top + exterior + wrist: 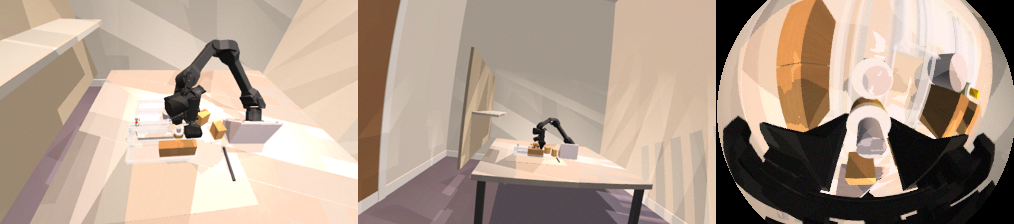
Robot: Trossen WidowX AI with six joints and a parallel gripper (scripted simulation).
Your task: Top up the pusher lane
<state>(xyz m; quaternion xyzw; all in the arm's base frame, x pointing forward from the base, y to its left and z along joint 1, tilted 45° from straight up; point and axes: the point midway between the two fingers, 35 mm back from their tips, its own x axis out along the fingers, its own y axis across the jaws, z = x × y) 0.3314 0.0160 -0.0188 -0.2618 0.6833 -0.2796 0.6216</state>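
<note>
Now: the clear sprung lane 150 mm ahead of my gripper tip, 20 mm to the right of it and 30 mm below it. From my gripper tip the other things lie so: wall shelf: 510 mm ahead, 20 mm to the right, 310 mm above; red mark: 230 mm ahead, 40 mm to the right, 20 mm above; dark rod: 160 mm behind, 140 mm to the left, 50 mm below.
</note>
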